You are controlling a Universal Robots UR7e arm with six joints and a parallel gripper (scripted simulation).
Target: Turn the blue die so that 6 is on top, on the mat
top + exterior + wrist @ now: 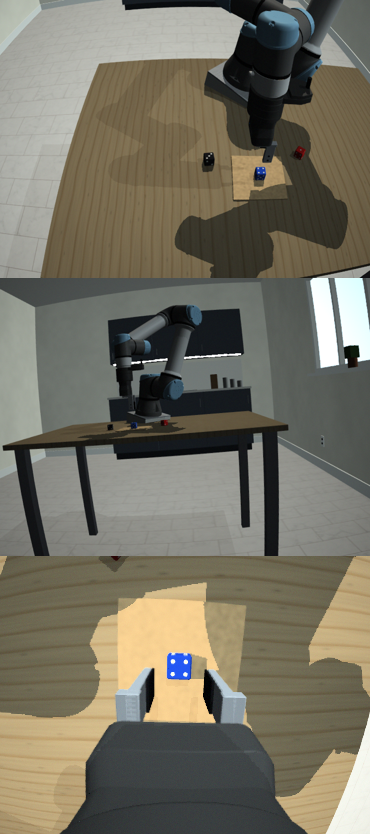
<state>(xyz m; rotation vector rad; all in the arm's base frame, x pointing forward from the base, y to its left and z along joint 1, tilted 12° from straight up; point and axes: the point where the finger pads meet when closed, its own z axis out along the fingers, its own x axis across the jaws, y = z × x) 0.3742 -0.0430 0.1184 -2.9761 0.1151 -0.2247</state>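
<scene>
The blue die is 9 cm below my hand. The rest, counted from my hand: black die (13 cm to the right, 9 cm below, 6 cm behind); red die (13 cm to the left, 9 cm below, 6 cm behind); tan mat (10 cm below).
</scene>
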